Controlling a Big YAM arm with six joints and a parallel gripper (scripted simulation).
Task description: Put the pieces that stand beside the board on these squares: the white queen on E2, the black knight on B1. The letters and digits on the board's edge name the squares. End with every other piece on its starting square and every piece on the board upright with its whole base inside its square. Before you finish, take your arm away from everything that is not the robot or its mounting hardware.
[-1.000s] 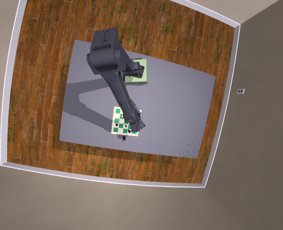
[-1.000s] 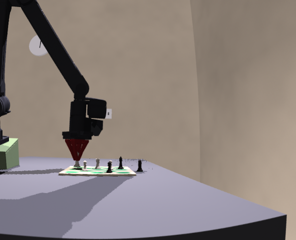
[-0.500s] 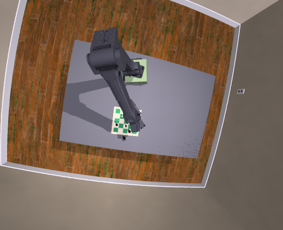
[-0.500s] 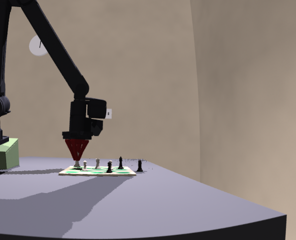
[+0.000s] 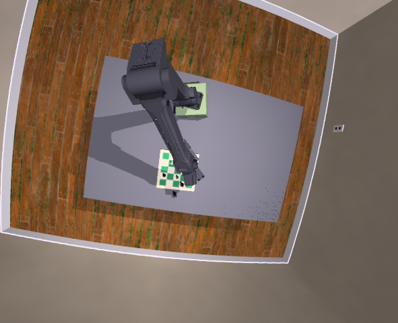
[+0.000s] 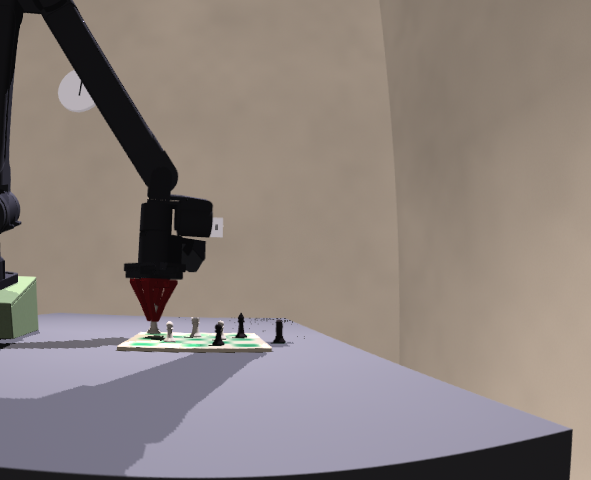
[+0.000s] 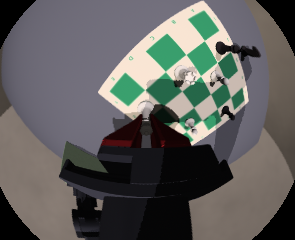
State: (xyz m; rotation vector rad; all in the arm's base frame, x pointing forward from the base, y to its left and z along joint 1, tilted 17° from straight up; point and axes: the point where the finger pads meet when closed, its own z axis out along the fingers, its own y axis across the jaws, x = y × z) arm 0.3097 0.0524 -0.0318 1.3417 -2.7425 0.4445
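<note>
Now: hand 8 cm short of the green-and-cream chessboard, 4 cm above it and 3 cm to the left of it.
</note>
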